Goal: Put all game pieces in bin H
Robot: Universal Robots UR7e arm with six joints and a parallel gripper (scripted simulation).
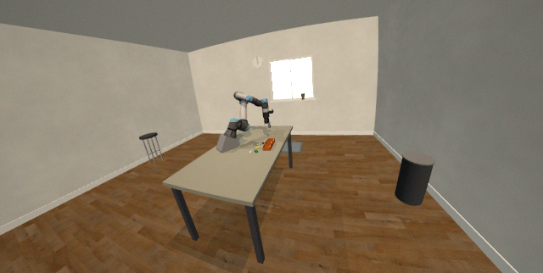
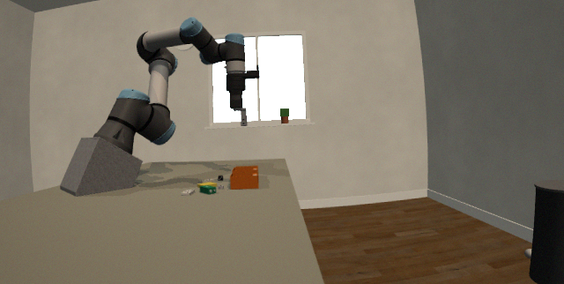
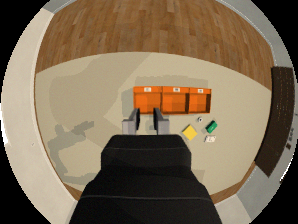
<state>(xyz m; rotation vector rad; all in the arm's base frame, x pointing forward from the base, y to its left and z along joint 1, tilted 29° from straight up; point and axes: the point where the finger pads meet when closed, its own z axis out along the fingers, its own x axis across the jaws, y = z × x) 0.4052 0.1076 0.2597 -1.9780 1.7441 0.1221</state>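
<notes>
Right now my hand is 20 cm above the dark piece, 9 cm past it and 5 cm to the left of it. Round my hand: yellow flat piece 20 cm below, 18 cm to the right, 9 cm behind; orange bin 19 cm below, 8 cm to the right, 2 cm ahead; grey thing 20 cm to the right, 20 cm below, 3 cm behind.
</notes>
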